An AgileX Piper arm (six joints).
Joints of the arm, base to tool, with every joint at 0 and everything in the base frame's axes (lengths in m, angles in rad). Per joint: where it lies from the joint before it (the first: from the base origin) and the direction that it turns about. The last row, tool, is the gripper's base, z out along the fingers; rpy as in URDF.
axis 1: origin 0 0 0.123 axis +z
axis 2: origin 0 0 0 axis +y
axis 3: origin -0.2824 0 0.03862 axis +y
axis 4: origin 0.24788 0 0.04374 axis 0.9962 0 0.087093
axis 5: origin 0 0 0 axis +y
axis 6: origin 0.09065 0 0.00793 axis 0.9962 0 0.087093
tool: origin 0 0 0 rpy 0 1.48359 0
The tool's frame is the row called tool.
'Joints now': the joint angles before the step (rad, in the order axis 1, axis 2, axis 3, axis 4, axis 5, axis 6). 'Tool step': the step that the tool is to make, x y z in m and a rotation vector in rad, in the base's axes. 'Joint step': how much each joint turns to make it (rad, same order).
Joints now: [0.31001 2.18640 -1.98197 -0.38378 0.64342 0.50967]
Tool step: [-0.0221 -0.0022 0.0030 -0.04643 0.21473 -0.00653]
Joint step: [0.00828 -0.03448 -0.00455 0.09940 0.24775 -0.10435]
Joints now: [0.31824 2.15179 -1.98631 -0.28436 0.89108 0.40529]
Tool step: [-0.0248 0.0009 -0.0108 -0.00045 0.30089 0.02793]
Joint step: [0.00008 -0.00463 -0.00132 0.14935 0.27845 -0.11020]
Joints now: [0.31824 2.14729 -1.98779 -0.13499 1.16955 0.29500]
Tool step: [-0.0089 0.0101 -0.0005 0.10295 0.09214 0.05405]
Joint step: [-0.00013 -0.00352 -0.00042 0.14860 0.05531 -0.07129]
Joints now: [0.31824 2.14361 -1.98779 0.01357 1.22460 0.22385]
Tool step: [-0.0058 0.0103 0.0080 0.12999 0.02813 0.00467]
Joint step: [-0.00006 -0.01545 0.00003 0.13626 0.00248 -0.01340]
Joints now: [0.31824 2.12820 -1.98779 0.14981 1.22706 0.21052]
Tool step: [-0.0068 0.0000 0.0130 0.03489 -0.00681 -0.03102]
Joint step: [0.00072 -0.03650 0.01421 0.02128 -0.00004 0.03271]
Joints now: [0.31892 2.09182 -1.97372 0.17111 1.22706 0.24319]
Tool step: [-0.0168 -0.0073 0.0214 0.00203 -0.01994 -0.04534]
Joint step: [0.00007 -0.08611 0.05921 -0.02002 -0.00007 0.04892]
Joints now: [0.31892 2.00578 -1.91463 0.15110 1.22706 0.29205]
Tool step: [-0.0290 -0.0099 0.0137 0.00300 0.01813 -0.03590]
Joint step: [0.00010 -0.12042 0.13113 -0.00414 0.00017 0.03861]
